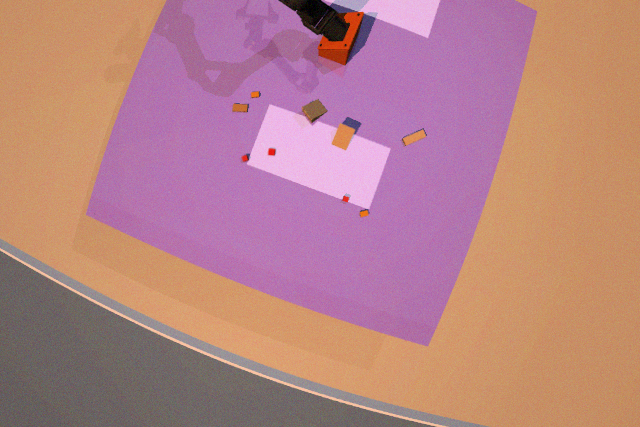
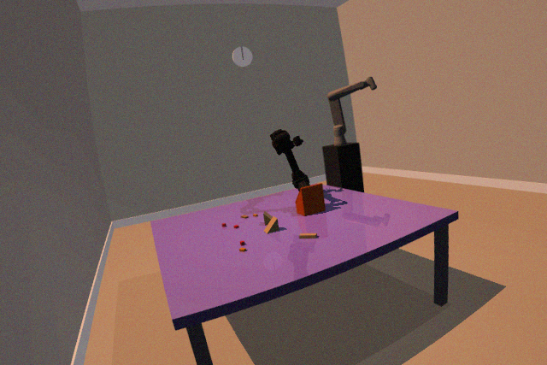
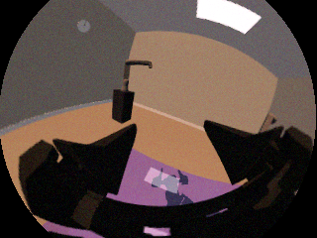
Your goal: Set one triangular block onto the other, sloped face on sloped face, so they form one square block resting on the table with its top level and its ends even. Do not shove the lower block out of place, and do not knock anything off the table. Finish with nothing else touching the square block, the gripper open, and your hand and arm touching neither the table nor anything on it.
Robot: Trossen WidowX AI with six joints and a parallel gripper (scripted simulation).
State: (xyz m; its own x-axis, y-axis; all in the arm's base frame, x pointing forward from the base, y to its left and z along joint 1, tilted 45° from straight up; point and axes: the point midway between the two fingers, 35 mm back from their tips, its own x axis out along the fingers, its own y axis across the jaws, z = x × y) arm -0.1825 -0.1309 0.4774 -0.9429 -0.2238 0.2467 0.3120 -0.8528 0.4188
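Right now the tan triangular block is 49 cm ahead of my gripper tip, 57 cm to the left of it and 34 cm below it.
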